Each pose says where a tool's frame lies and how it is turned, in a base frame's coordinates. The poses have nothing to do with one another.
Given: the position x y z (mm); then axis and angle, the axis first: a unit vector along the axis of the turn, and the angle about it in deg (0 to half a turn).
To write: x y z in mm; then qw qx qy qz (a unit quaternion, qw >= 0). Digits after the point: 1 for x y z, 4 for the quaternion.
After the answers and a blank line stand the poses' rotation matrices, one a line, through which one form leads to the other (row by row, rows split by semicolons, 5 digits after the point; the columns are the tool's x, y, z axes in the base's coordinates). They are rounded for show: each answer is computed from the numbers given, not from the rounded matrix.
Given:
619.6, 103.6, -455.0, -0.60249, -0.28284, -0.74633, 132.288
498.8, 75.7, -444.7, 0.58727, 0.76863, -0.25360, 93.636
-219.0, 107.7, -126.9, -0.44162, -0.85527, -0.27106, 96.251
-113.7, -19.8, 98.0, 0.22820, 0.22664, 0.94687, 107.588
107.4, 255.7, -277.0, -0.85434, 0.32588, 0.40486, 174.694
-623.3, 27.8, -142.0, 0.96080, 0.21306, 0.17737, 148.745
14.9, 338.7, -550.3, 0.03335, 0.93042, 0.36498, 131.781
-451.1, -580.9, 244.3, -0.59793, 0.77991, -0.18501, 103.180
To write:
619.6, 103.6, -455.0, 0.4044, -0.5510, -0.2587, -0.6826
498.8, 75.7, -444.7, 0.6843, 0.4282, 0.5605, -0.1849
-219.0, 107.7, -126.9, 0.6675, -0.3288, -0.6368, -0.2018
-113.7, -19.8, 98.0, 0.5907, 0.1841, 0.1829, 0.7640
107.4, 255.7, -277.0, 0.0463, -0.8534, 0.3255, 0.4044
-623.3, 27.8, -142.0, 0.2694, 0.9253, 0.2052, 0.1708
14.9, 338.7, -550.3, 0.4085, 0.0304, 0.8493, 0.3331
-451.1, -580.9, 244.3, 0.6213, -0.4685, 0.6111, -0.1450

-0.06562 0.83718 0.54297; -0.26705 -0.53903 0.79883; 0.96145 -0.09258 0.25894
0.30334 0.73311 0.60871; 0.22693 0.56485 -0.79338; -0.92546 0.37880 0.00497
0.10738 0.68829 -0.71745; 0.14939 0.70226 0.69607; 0.98293 -0.18192 -0.02741
-0.23436 -0.83526 0.49741; 0.96995 -0.23528 0.06191; 0.06532 0.49698 0.86530
0.46094 -0.59307 -0.66015; -0.51819 -0.78378 0.34231; -0.72043 0.18430 -0.66860
0.85744 0.28768 0.42665; 0.47174 -0.77067 -0.42841; 0.20556 0.56861 -0.79651
-0.66443 -0.22046 0.71409; 0.32387 0.77618 0.54097; -0.67353 0.59071 -0.44432
0.21102 -0.39252 0.89521; -0.75279 0.51893 0.40499; -0.62352 -0.75937 -0.18598

